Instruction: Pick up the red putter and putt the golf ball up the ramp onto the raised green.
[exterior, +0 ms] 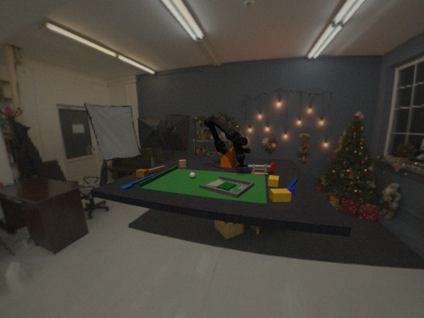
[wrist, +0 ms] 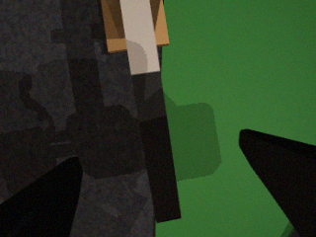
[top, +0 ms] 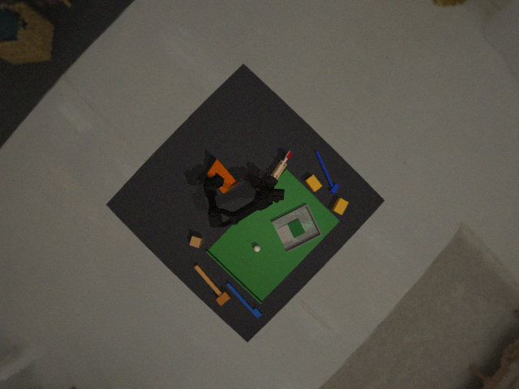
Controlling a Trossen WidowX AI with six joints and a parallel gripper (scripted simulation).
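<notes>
My gripper tip is 110 mm to the right of the red putter, 10 mm past it and 10 mm above it. Also, from my gripper tip: white golf ball: 340 mm to the right, 180 mm ahead, 40 mm below; then green mat: 220 mm to the right, 220 mm ahead, 60 mm below; then blue putter: 310 mm to the left, 240 mm ahead, 50 mm below.
</notes>
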